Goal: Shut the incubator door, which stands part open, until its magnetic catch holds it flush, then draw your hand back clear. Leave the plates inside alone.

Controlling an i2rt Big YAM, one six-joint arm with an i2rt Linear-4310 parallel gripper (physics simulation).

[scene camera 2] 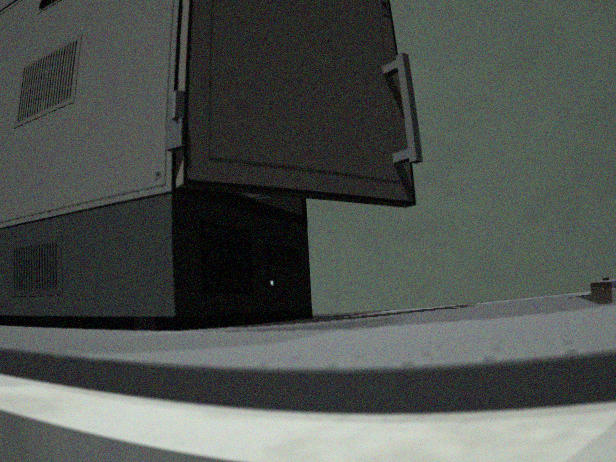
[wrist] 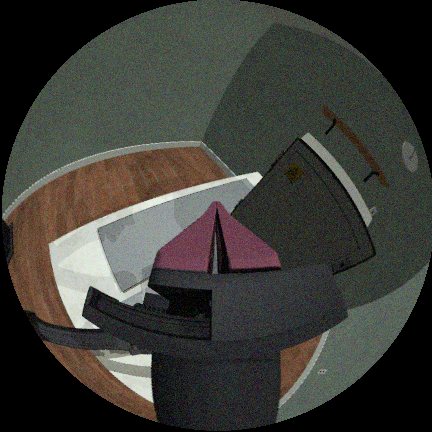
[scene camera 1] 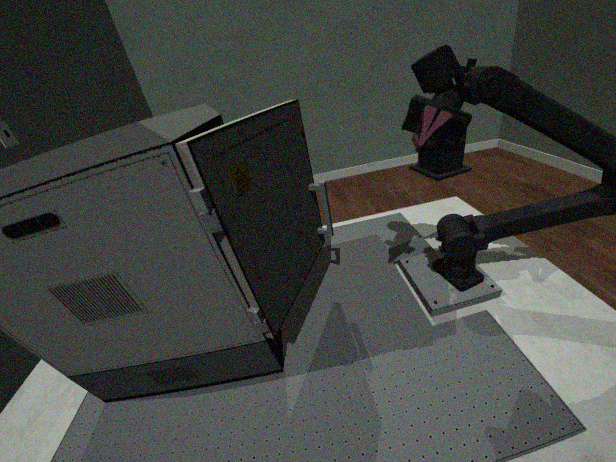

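Seen in the pictures: gripper, fingertip midpoint: (wrist: 215,206) (scene camera 1: 418,148); arm's base, origin of the base link: (scene camera 1: 456,273).
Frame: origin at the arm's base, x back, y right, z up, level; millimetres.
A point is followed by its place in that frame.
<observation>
The grey incubator (scene camera 1: 150,250) @(x -630, y -37, z 375 mm) (scene camera 2: 115,140) @(x -619, y -39, z 189 mm) has its door (scene camera 1: 265,210) @(x -456, y 18, z 352 mm) (scene camera 2: 300,100) @(x -429, y 52, z 231 mm) (wrist: 320,215) @(x -396, y 93, z 424 mm) part open, with a dark gap along the top edge in scene camera 1. The door's outer face looks dark and carries a yellow warning label (scene camera 1: 241,177) @(x -475, y -6, z 426 mm) (wrist: 294,172) @(x -473, y -4, z 428 mm). Its bar handle (scene camera 1: 327,207) @(x -310, y 138, z 254 mm) (scene camera 2: 411,110) @(x -308, y 138, z 234 mm) is at the free edge. My gripper (scene camera 1: 419,145) @(x -213, y -58, z 413 mm) (wrist: 215,206) @(x -213, y -58, z 413 mm) is shut and empty, its pink fingers together. In scene camera 1 it shows right of the handle, apart from the door. Scene camera 2 does not show it. The plates are hidden.
The incubator stands on a perforated grey board (scene camera 1: 425,390) @(x -273, y -213, z -17 mm) (wrist: 150,215) @(x -302, y -303, z -17 mm) over a white table (scene camera 1: 575,300) @(x 212, y -212, z -30 mm). My arm's base plate (scene camera 1: 450,297) @(x -77, y -59, z 0 mm) is at the right, and arm links extend off the right edge. A wall shelf (wrist: 355,145) and a round clock (wrist: 410,156) show beyond.
</observation>
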